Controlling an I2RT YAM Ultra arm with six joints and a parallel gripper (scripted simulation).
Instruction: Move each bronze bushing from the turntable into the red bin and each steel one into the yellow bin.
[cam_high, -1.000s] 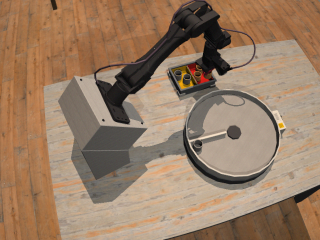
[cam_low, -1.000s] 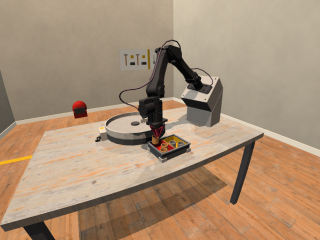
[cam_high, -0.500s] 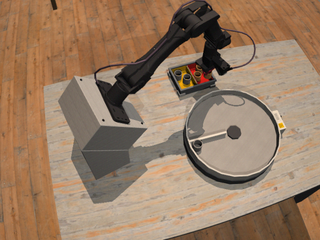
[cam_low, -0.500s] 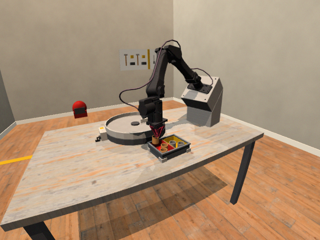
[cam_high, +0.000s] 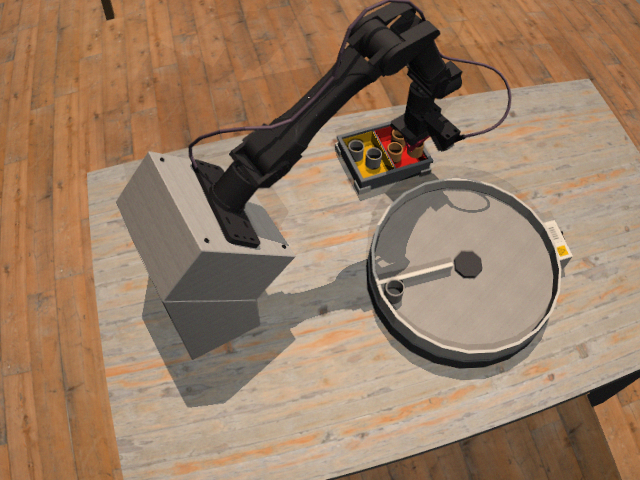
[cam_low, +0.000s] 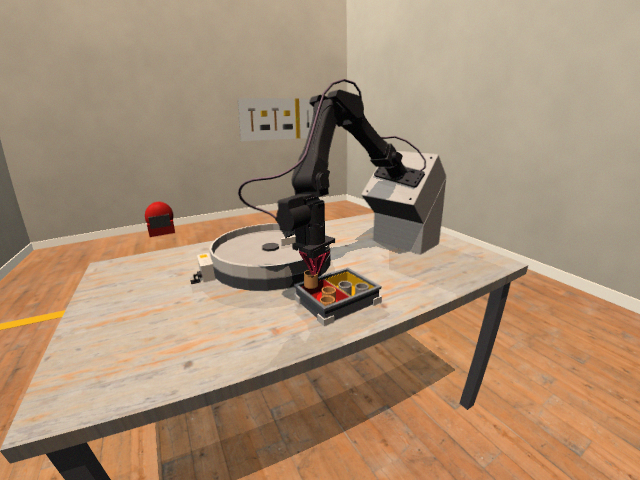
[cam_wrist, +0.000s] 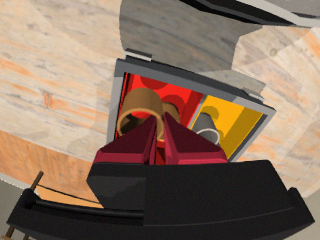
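The red bin is 40 mm to the left of my hand and 70 mm below it. Also, from my hand: turntable 10 mm behind, 310 mm to the right, 30 mm below; then two-part bin tray 40 mm behind, 40 mm to the left, 60 mm below; then yellow bin 90 mm behind, 40 mm to the left, 70 mm below.
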